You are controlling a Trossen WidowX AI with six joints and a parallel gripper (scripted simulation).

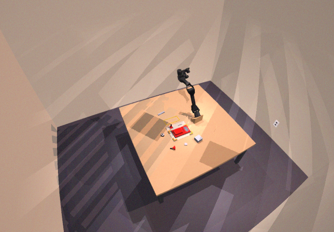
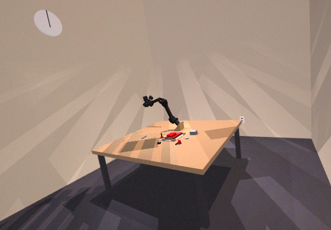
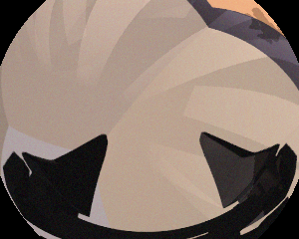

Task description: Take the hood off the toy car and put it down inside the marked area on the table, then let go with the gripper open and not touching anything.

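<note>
Now: the thin pale bar 52 cm ahead of my gripper tip, 40 cm below it and 23 cm to the left of it. From my gripper tip the other things lie so: dark wheel (67 cm ahead, 56 cm to the left, 40 cm below).
</note>
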